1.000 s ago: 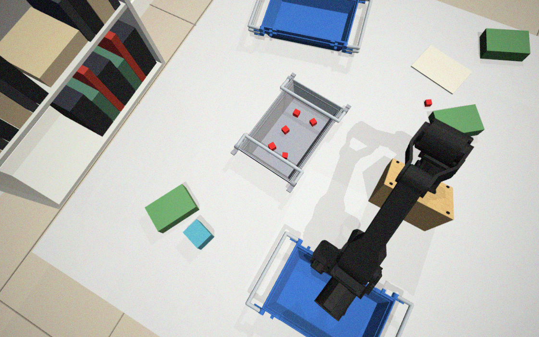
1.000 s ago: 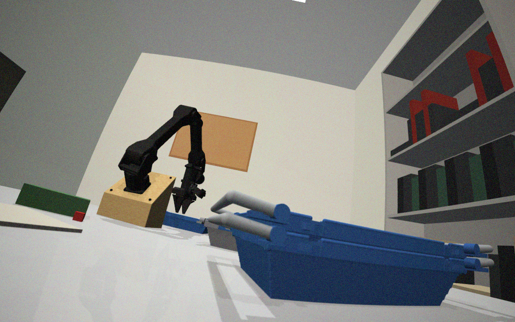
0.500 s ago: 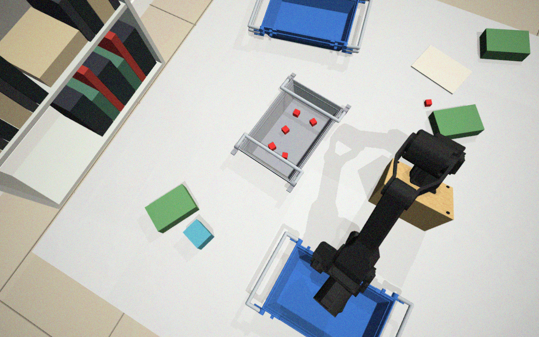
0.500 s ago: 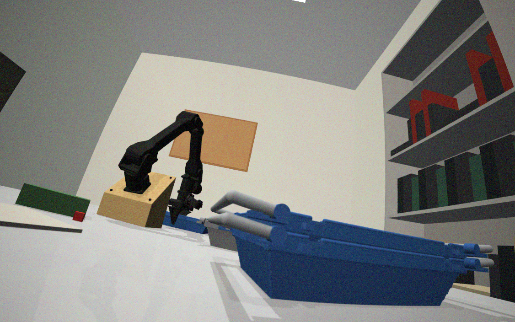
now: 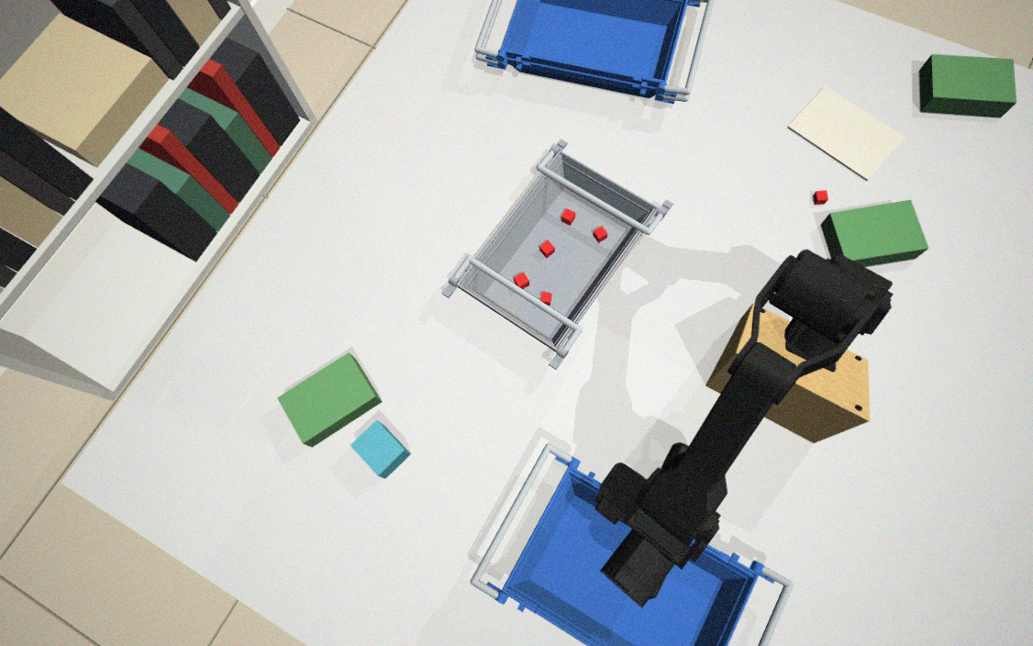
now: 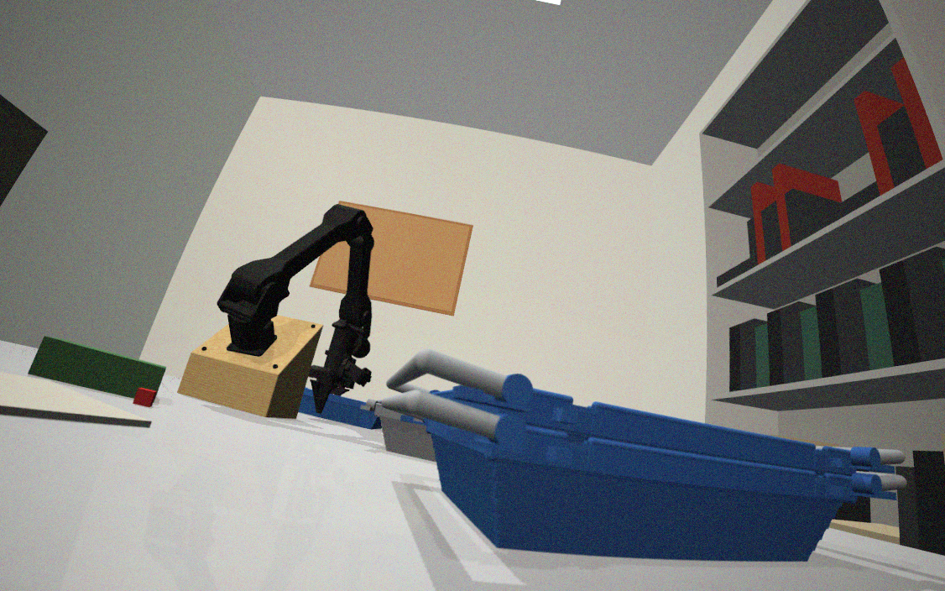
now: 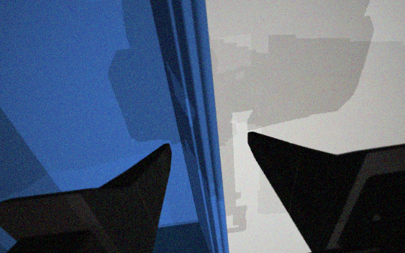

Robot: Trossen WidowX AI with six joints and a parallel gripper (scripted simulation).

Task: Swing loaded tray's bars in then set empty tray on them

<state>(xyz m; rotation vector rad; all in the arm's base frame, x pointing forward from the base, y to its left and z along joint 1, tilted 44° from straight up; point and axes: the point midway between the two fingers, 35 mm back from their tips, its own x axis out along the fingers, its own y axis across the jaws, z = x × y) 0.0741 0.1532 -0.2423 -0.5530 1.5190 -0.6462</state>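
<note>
My gripper tip is now 9 cm to the right of the blue tray and 3 cm below it. From my gripper tip the other things lie so: cream sheet (2 cm behind, 69 cm to the right, 1 cm below); red block (3 cm behind, 56 cm to the right); cyan block (38 cm ahead, 9 cm to the left, 1 cm above).
</note>
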